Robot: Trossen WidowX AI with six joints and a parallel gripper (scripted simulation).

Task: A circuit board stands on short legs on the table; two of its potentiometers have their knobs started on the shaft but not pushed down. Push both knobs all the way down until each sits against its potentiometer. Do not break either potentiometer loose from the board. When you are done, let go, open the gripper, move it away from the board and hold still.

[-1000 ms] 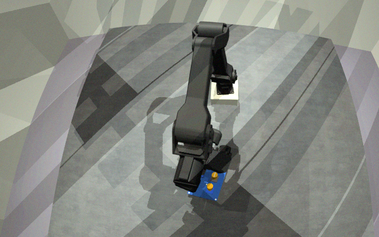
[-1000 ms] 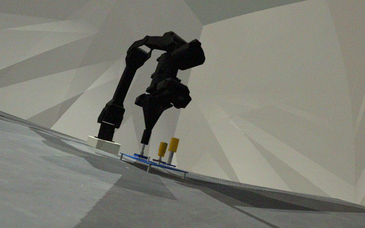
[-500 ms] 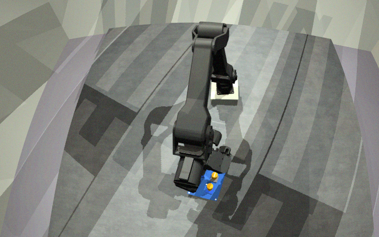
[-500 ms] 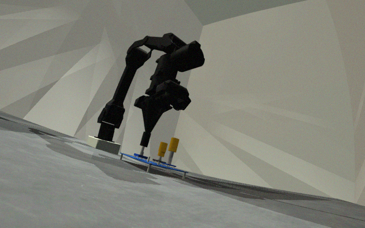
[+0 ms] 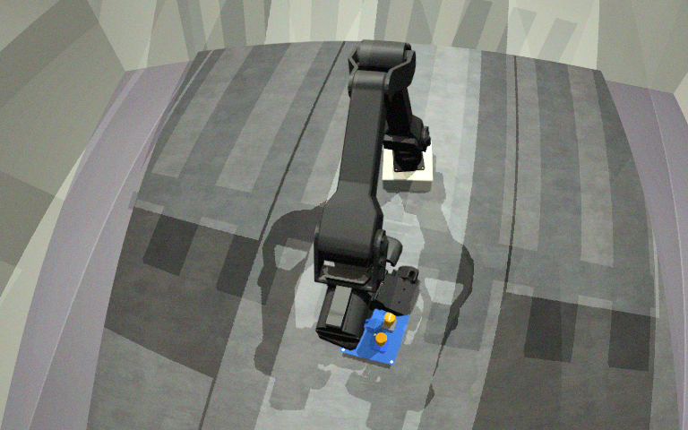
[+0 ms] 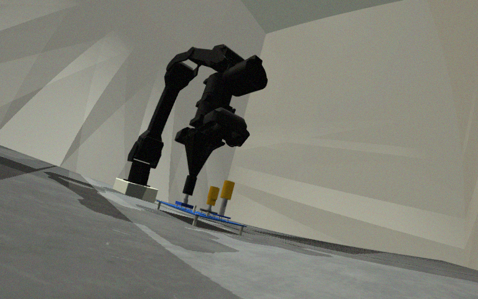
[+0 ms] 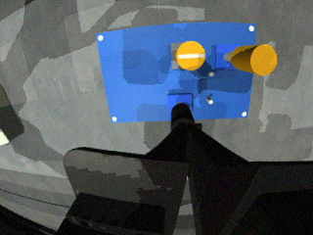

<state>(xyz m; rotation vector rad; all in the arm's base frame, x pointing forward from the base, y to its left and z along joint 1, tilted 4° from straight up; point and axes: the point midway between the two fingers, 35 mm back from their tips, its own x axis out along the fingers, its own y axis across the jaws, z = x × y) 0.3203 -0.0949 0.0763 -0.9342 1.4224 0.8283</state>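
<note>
Now: the yellow knob 40 mm to the left of my gripper tip, 20 mm below it and 20 mm ahead of it. Also, from my gripper tip: black knob 10 mm below.
</note>
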